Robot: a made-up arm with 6 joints.
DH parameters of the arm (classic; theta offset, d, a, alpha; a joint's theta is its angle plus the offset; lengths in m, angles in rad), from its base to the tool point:
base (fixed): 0.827 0 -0.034 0
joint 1: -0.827 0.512 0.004 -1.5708
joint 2: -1.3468 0 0.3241 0
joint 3: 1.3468 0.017 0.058 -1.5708
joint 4: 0 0.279 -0.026 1.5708
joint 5: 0 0.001 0.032 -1.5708
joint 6: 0 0.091 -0.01 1.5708
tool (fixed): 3.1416 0.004 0 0
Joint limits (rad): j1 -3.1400..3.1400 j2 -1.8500..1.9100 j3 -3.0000..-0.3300 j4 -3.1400..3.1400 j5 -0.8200..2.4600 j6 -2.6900..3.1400
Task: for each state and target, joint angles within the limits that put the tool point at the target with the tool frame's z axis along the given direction. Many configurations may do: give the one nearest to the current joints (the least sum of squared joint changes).
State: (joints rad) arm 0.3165 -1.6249 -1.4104 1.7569 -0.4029 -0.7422
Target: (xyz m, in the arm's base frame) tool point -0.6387 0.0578 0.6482 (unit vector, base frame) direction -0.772 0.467 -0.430
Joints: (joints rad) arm -0.1780 -1.8500 -2.2748 1.9049 -0.6772 -0.8315
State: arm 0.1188 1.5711 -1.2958 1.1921 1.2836 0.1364
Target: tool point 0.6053 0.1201 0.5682 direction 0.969 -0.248 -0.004
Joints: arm 0.0388 0.9316 -2.0133 1.7683 1.3480 1.0540
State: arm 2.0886 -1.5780 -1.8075 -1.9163 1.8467 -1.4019
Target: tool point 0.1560 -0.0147 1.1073 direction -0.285 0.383 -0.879
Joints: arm 2.6417 -0.7655 -2.0599 -1.8092 1.5252 -0.7769
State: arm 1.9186 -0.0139 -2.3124 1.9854 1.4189 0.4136
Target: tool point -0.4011 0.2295 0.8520 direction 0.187 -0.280 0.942
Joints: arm 2.2465 0.2356 -1.8059 1.4893 1.7114 -0.3460
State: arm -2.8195 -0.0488 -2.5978 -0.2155 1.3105 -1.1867
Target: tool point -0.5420 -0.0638 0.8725 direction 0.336 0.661 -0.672
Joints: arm -3.0367 0.2558 -1.9539 -0.5852 0.5155 -1.7504
